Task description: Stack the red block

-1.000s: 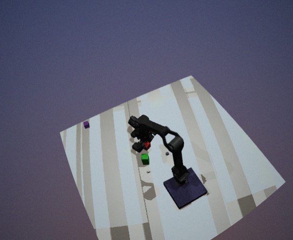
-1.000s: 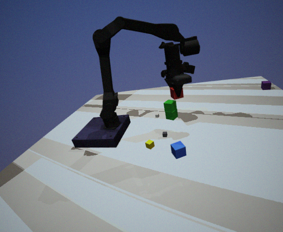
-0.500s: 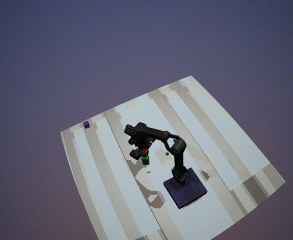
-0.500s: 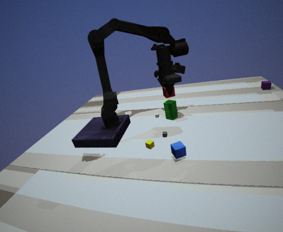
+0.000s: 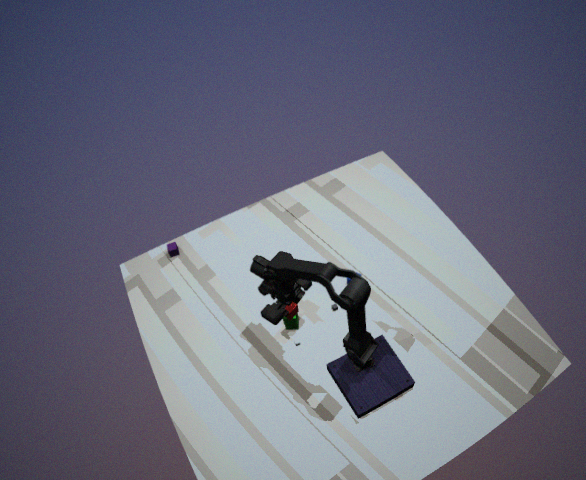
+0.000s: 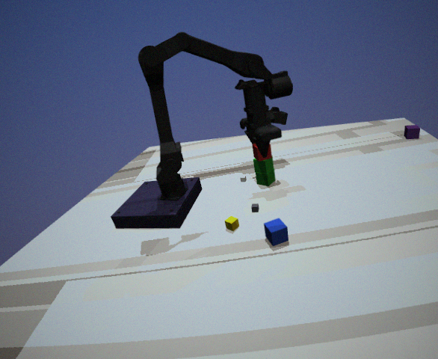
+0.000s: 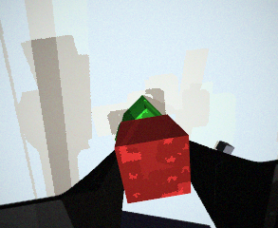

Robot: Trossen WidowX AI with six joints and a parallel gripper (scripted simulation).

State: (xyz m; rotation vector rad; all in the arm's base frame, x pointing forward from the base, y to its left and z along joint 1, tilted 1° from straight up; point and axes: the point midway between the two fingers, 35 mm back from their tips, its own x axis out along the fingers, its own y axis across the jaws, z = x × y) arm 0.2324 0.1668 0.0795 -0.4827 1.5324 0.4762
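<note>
Right now my gripper tip is 1 cm below the red block. From my gripper tip the other things lie so: tiny grey cube (16 cm to the right, 8 cm below, 1 cm ahead); tiny white piece (9 cm below, 8 cm behind, 1 cm to the left); yellow cube (23 cm to the right, 8 cm below, 3 cm behind).
</note>
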